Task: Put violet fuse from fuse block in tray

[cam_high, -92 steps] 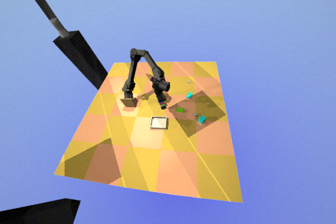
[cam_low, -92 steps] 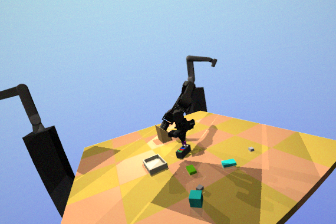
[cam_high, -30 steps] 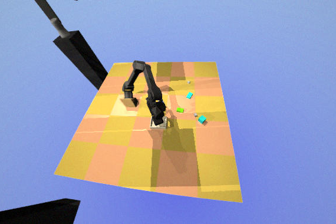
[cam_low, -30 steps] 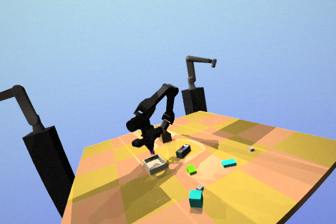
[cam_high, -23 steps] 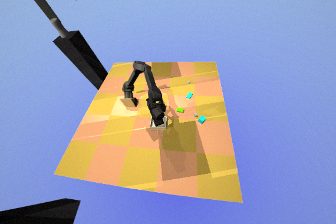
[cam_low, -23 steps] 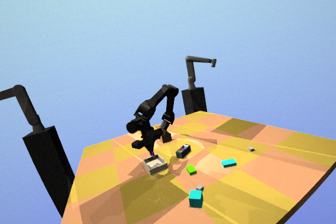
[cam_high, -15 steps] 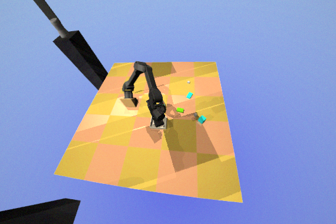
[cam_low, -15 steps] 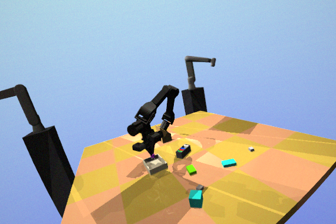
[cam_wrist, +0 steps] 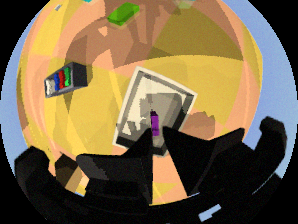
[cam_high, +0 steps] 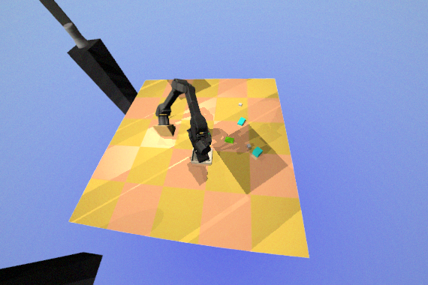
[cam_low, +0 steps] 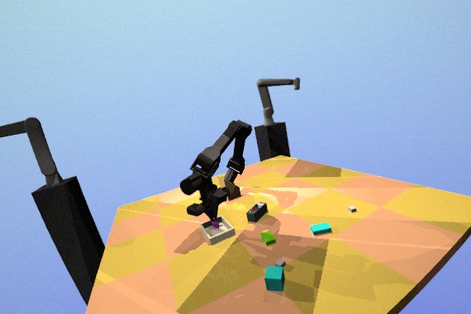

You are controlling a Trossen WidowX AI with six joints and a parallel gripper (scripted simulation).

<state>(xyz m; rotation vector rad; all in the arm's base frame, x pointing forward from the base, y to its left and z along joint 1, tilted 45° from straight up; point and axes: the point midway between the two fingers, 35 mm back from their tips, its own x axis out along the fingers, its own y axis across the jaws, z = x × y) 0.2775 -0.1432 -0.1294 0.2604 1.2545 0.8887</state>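
Now: the violet fuse 2 cm below my gripper tip. The rest, counted from my gripper tip: green flat block: 18 cm ahead, 13 cm to the left, 5 cm below; pale tray: 5 cm below; teal cube: 35 cm ahead, 4 cm below, 3 cm to the left.
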